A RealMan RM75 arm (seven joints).
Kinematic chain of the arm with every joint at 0, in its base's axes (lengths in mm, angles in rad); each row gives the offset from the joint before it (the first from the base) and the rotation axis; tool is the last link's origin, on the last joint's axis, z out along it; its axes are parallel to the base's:
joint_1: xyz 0 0 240.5 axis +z
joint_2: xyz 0 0 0 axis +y
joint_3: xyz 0 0 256 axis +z
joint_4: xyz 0 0 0 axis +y
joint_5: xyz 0 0 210 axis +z
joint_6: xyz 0 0 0 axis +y
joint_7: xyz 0 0 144 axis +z
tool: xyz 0 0 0
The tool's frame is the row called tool.
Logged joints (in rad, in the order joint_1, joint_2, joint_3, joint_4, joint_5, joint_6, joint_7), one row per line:
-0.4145 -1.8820 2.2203 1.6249 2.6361 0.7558 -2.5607
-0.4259 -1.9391 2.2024 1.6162 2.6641 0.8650 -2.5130
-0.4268 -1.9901 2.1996 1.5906 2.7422 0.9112 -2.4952
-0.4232 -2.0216 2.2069 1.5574 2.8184 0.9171 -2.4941
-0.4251 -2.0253 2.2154 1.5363 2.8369 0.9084 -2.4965
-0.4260 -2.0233 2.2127 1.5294 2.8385 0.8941 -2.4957
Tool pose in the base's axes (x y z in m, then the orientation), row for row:
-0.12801 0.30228 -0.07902 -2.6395 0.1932 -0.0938
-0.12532 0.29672 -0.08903 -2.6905 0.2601 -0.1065
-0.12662 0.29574 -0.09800 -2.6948 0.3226 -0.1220
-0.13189 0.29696 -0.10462 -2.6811 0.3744 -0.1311
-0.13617 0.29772 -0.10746 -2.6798 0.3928 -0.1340
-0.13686 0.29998 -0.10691 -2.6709 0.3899 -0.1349
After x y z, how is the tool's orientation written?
As angles about the fixed x, y, z axes (roll, pitch, yaw), in radians.
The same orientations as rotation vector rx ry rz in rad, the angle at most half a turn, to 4 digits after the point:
-2.6173 0.1881 0.2224
-2.6534 0.2214 0.3151
-2.6402 0.2594 0.3938
-2.6108 0.2881 0.4557
-2.6035 0.2974 0.4784
-2.5955 0.2992 0.4720

